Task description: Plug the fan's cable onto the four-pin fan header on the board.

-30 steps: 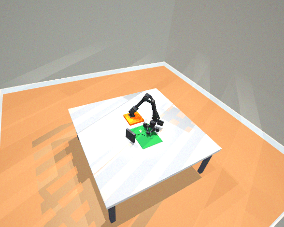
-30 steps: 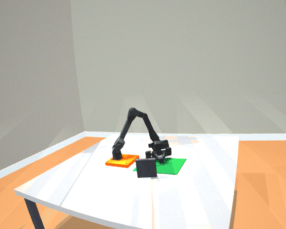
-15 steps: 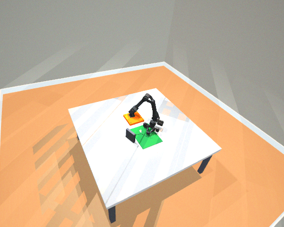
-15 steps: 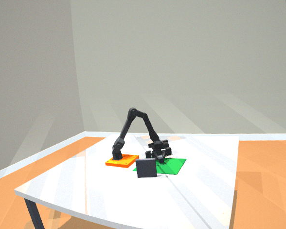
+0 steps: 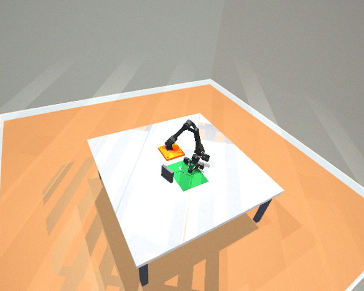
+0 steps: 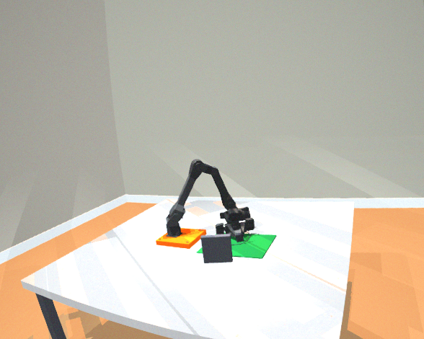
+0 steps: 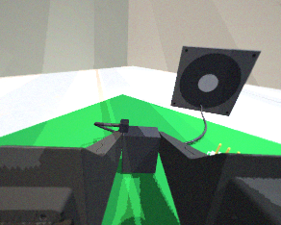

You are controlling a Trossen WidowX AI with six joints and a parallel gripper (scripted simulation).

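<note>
My gripper tip is 5 cm above the green board and 2 cm to the left of it. The rest, counted from my gripper tip: pale header (8 cm behind, 5 cm to the right, 4 cm below); dark grey fan (19 cm to the right, 2 cm behind, 2 cm above); fan plug (1 cm to the left, 1 cm below).
</note>
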